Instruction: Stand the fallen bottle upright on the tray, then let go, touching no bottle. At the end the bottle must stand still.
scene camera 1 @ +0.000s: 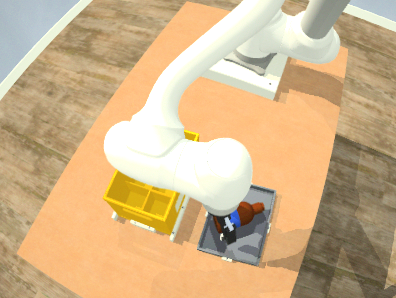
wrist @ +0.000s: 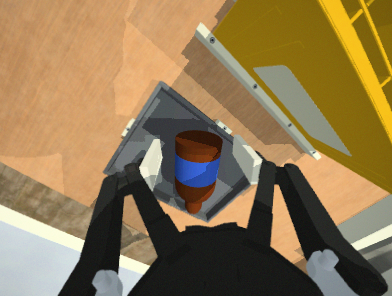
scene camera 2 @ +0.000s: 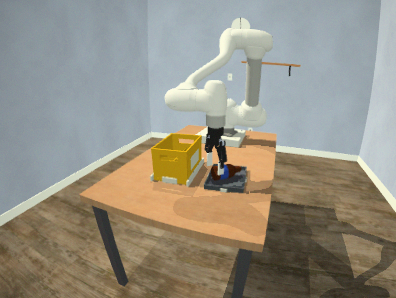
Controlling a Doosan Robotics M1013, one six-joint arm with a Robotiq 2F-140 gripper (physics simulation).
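Where they show: gripper, fingertip midpoint: [scene camera 1: 217,221] [wrist: 197,146] [scene camera 2: 214,169]; arm's base, origin of the base link: [scene camera 1: 250,55] [wrist: 378,252] [scene camera 2: 224,133].
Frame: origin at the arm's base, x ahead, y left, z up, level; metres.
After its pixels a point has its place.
Observation:
The brown bottle [scene camera 1: 245,213] @(z 0.024, x 0.618, y 0.266 m) [scene camera 2: 233,170] @(z 0.005, x 0.627, y 0.286 m) [wrist: 198,173] @(z 0.027, x 0.645, y 0.226 m) with a blue label lies on its side on the grey tray [scene camera 1: 256,237] @(z -0.047, x 0.648, y 0.331 m) [scene camera 2: 237,189] @(z -0.035, x 0.733, y 0.345 m) [wrist: 167,107] @(z -0.047, x 0.736, y 0.211 m). In the wrist view its neck points toward the bottom of the picture, its base toward the top. My gripper [scene camera 2: 215,164] @(z 0.013, x 0.674, y 0.203 m) [wrist: 197,146] @(z 0.013, x 0.674, y 0.203 m) is open, with one pale finger pad on each side of the bottle around its label and base part. Gaps show between both pads and the bottle in the wrist view. In scene camera 1 the arm and a black finger hide part of the bottle and gripper.
The yellow crate [scene camera 1: 150,220] @(z 0.061, x 0.779, y 0.047 m) [scene camera 2: 170,167] @(z 0.033, x 0.786, y 0.014 m) [wrist: 280,45] @(z 0.078, x 0.727, y 0.090 m) with compartments stands beside the tray, on the left in both scene views. It is much taller than the tray. The arm hangs over part of it in scene camera 1. The wooden table [scene camera 1: 120,265] @(z -0.052, x 0.939, y 0.013 m) [scene camera 2: 150,205] @(z -0.052, x 1.005, y 0.048 m) carries both.

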